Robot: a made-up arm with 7 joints.
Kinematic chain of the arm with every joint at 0, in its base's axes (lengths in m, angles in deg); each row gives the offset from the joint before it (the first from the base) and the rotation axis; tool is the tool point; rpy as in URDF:
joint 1: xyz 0 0 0.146 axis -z
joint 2: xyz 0 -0.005 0.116 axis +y
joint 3: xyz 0 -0.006 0.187 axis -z
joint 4: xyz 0 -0.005 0.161 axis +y
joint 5: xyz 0 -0.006 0.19 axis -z
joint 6: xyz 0 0 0.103 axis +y
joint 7: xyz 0 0 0.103 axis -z
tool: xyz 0 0 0 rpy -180 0 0
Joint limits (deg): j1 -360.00..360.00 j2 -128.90..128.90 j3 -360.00..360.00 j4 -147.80..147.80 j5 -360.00..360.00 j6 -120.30..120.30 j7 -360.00..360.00
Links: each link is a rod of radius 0.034 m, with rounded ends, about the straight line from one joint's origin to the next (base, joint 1, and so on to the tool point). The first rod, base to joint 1, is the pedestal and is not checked.
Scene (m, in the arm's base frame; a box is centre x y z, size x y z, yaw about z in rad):
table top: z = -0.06
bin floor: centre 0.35 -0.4 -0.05 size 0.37 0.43 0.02 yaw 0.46
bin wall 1: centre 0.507 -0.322 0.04 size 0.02 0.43 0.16 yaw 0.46
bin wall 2: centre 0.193 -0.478 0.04 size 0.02 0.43 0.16 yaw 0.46
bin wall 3: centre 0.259 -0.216 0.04 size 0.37 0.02 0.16 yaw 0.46
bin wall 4: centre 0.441 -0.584 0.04 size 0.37 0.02 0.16 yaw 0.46
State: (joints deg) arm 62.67 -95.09 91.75 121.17 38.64 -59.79 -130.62
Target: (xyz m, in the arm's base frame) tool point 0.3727 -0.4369 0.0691
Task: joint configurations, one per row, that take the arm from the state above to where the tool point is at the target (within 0.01 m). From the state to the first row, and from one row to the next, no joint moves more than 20 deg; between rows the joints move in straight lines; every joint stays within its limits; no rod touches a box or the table.
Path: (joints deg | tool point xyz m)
1: 82.10 -85.26 95.37 118.90 37.86 -57.54 -131.60 | -0.3809 0.1875 0.2923
2: 101.54 -75.44 99.00 116.64 37.08 -55.29 -132.57 | -0.3011 0.3128 0.3111
3: 120.97 -65.61 102.62 114.37 36.30 -53.04 -133.55 | -0.1787 0.4047 0.3339
4: 140.41 -55.78 106.24 112.10 35.52 -50.79 -134.52 | -0.0286 0.4473 0.3615
5: 159.84 -45.96 109.86 109.83 34.74 -48.55 -135.50 | 0.1275 0.4324 0.3943
6: 179.28 -36.13 113.49 107.57 33.96 -46.30 -136.47 | 0.2657 0.3621 0.4324
7: 198.71 -26.31 117.11 105.30 33.18 -44.05 -137.45 | 0.3647 0.2492 0.4754
8: 218.14 -16.48 120.73 103.03 32.40 -41.80 -138.42 | 0.4119 0.1153 0.5221
9: 220.75 -31.40 136.78 96.29 27.53 -44.57 -136.47 | 0.4954 -0.0553 0.4462
10: 223.36 -46.31 152.84 89.55 22.66 -47.35 -134.52 | 0.5111 -0.2178 0.3256
11: 225.96 -61.23 168.89 82.80 17.79 -50.13 -132.57 | 0.4632 -0.3485 0.1911
12: 228.57 -76.14 184.94 76.06 12.92 -52.90 -130.62 | 0.3727 -0.4369 0.0691

